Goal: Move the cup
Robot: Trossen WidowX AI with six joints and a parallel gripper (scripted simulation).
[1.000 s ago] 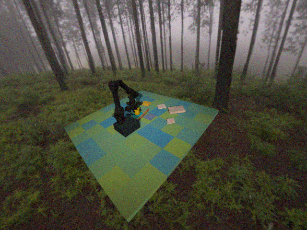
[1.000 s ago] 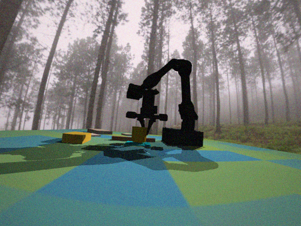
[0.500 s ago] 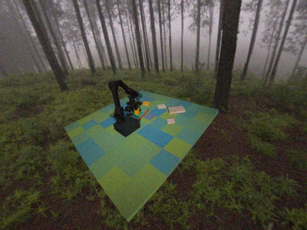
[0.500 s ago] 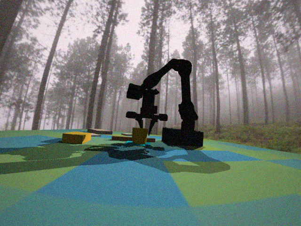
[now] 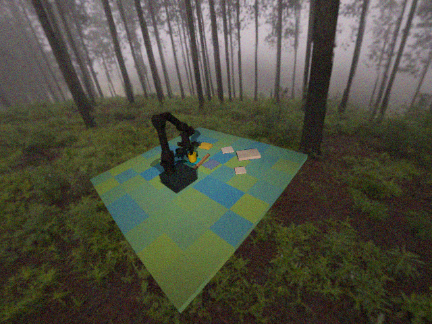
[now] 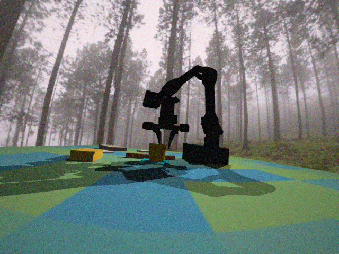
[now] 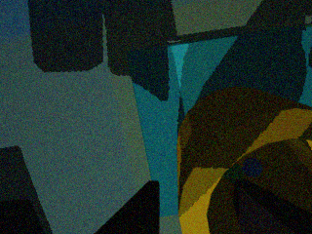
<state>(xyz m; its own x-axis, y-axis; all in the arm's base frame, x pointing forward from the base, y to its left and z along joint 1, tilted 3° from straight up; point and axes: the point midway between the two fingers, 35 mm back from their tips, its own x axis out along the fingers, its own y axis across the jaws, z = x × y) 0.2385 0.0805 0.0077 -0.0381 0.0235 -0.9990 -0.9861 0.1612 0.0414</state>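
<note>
The yellow cup is 2 cm ahead of my gripper tip and 2 cm below it. Round my gripper tip: brown wooden bar (5 cm ahead, 8 cm to the right, 6 cm below); then teal pad (3 cm ahead, 7 cm below).
</note>
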